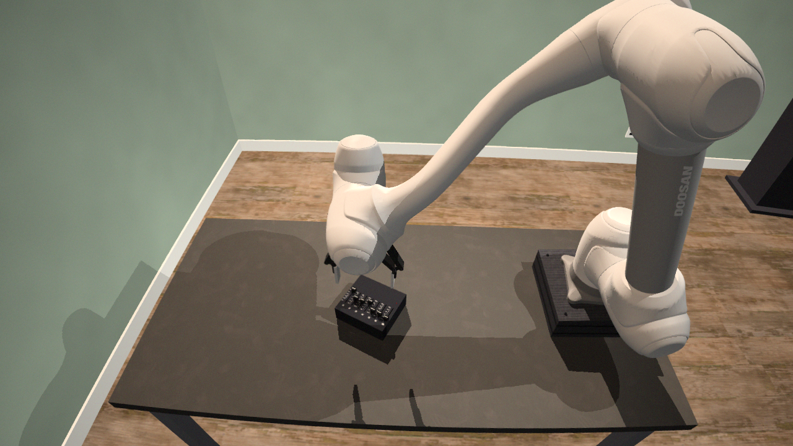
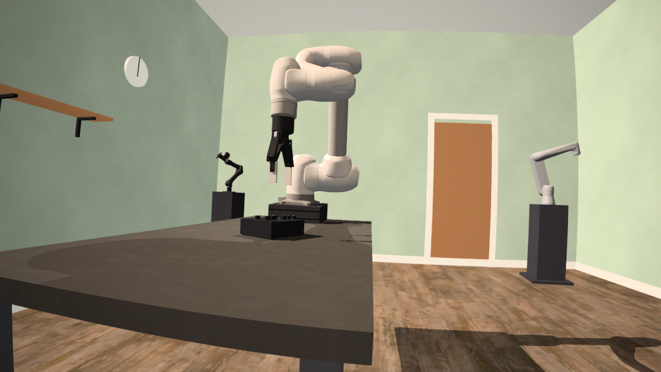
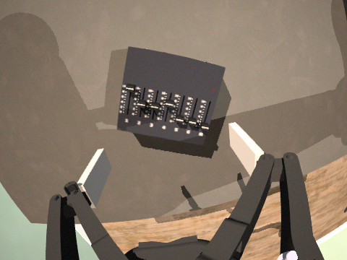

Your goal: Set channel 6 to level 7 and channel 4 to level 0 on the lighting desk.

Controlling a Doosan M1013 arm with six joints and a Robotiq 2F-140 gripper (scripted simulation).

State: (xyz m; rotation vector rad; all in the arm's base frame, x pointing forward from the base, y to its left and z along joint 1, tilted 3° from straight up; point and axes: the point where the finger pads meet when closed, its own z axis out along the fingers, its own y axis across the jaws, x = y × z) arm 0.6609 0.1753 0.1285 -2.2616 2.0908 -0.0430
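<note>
My hand is 12 cm above the channel 4 fader knob, 2 cm to the left of it and 1 cm past it. Also, from my hand: channel 6 fader knob 12 cm below, 4 cm behind, 2 cm to the left.
</note>
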